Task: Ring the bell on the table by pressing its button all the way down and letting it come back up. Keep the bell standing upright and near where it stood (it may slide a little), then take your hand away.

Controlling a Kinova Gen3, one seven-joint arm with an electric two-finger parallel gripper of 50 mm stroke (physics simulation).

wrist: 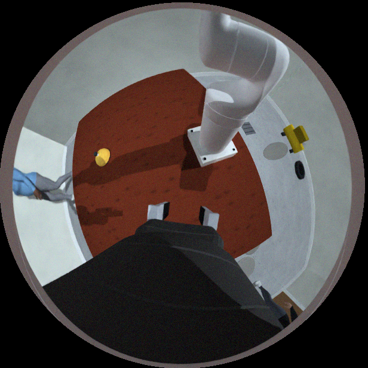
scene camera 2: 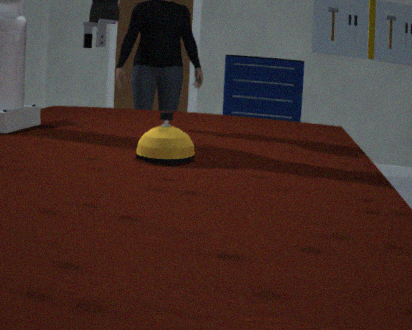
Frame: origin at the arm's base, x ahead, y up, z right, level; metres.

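Where they show: gripper, fingertip midpoint: (scene camera 2: pixel 93 47); arm's base, origin of the base link: (scene camera 2: pixel 5 107).
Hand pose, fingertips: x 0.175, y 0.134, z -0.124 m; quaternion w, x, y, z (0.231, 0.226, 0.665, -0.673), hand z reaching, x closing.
Note:
Each offset is from my fingertips to the top centre of the thing. Level surfaces: height alone.
The bell {dx +0.227, dy -0.112, dz +0.347 m} (scene camera 2: pixel 165 145) (wrist: pixel 103 158) is a yellow dome on a black base and stands upright on the brown-red table {dy -0.178 m} (scene camera 2: pixel 225 215) (wrist: pixel 140 110). Its black button {dx +0.227, dy -0.112, dz +0.347 m} (scene camera 2: pixel 166 116) (wrist: pixel 95 154) sits up on a short light stem at the top of the dome. My gripper (scene camera 2: pixel 95 39) (wrist: pixel 183 210) is open, with nothing between its fingers. In the scene view it is at the upper left, well above the table and apart from the bell. In the wrist view the bell lies to the left of the fingers.
The white arm's base plate (scene camera 2: pixel 20 120) (wrist: pixel 199 148) stands on the table. A person in black (scene camera 2: pixel 161 40) and a blue panel (scene camera 2: pixel 263 90) are behind the table. A person in blue (wrist: pixel 24 182) is beyond the table's left edge in the wrist view. A yellow object (wrist: pixel 295 138) is on the floor.

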